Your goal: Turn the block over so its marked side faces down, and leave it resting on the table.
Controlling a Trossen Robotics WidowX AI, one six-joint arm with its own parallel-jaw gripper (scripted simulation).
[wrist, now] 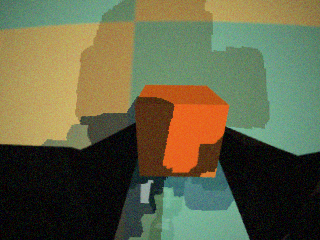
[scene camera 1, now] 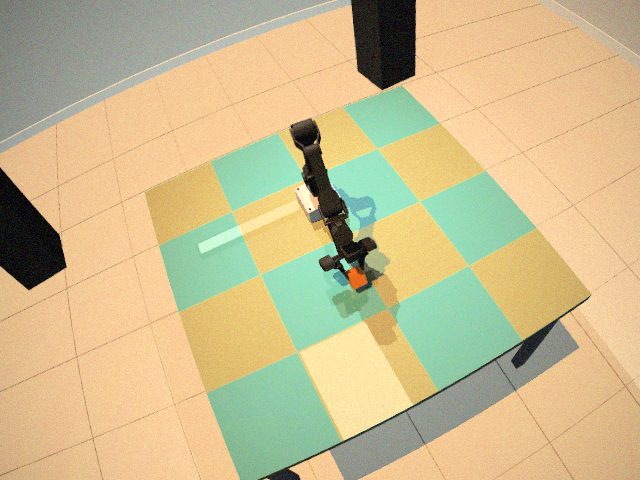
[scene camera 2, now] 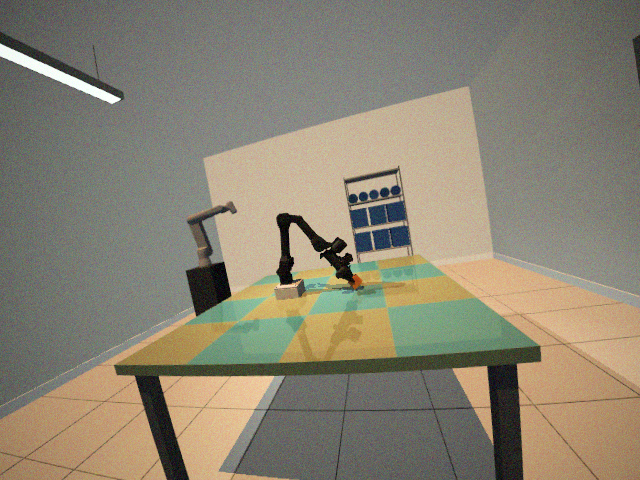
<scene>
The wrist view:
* gripper: 177,129
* block: 180,128, held by the gripper
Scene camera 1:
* gripper: 355,276
</scene>
